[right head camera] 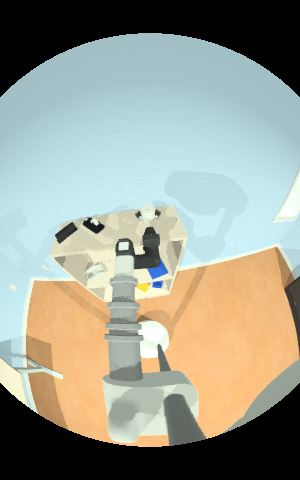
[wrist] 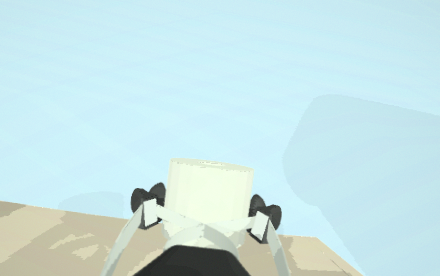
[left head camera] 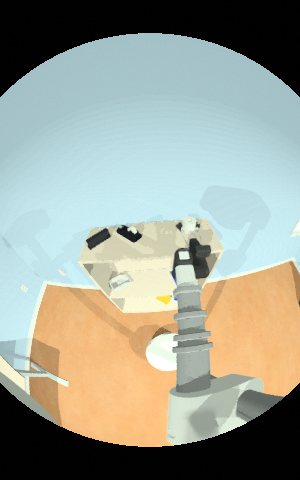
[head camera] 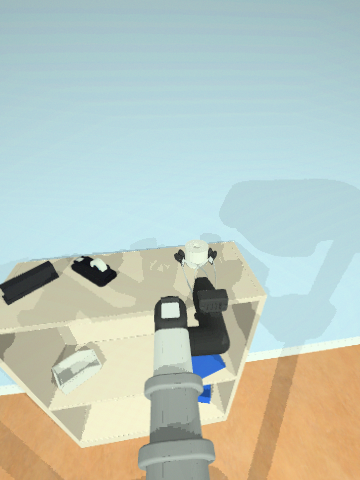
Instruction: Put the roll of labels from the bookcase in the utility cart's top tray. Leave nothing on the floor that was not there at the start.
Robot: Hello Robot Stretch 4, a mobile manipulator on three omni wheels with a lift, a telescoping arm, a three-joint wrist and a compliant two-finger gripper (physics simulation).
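Frame: origin at the robot's base, x ahead, y left, z up, level; metres.
Seen in the pictures: robot's base at its link origin: (right head camera: 148,338) (left head camera: 166,350).
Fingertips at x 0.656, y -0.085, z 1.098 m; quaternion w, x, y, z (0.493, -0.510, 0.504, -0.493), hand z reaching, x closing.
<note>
Offsets run from my fingertips to a thing's top centre. "spot": to the spot under its first point.
The white roll of labels {spot: 0.003 m left, 0.050 m back, 0.044 m up} (head camera: 196,249) (left head camera: 189,222) (right head camera: 148,210) (wrist: 210,190) is upright between the fingers of my gripper (head camera: 196,257) (left head camera: 189,226) (right head camera: 148,215) (wrist: 206,203). The gripper is shut on it, one dark fingertip pad at each side, and holds it a little above the right part of the bookcase (head camera: 137,300) (left head camera: 157,245) (right head camera: 107,241) (wrist: 30,235), near the back wall. The roll's lower part is partly hidden by the finger strips in the wrist view. I cannot make out the utility cart in these views.
A long black object {0.508 m left, 0.059 m back, 0.012 m down} (head camera: 30,282) and a black tape dispenser {0.335 m left, 0.001 m back, 0.004 m up} (head camera: 94,272) lie on the bookcase top, to the left. A white open bin {spot: 0.505 m left, 0.077 m back, 0.565 m down} (head camera: 77,371) and a blue item {0.037 m right, 0.025 m back, 0.570 m down} (head camera: 209,366) are on the shelf below. A white round object (left head camera: 162,352) (right head camera: 154,339) is at floor level under my arm.
</note>
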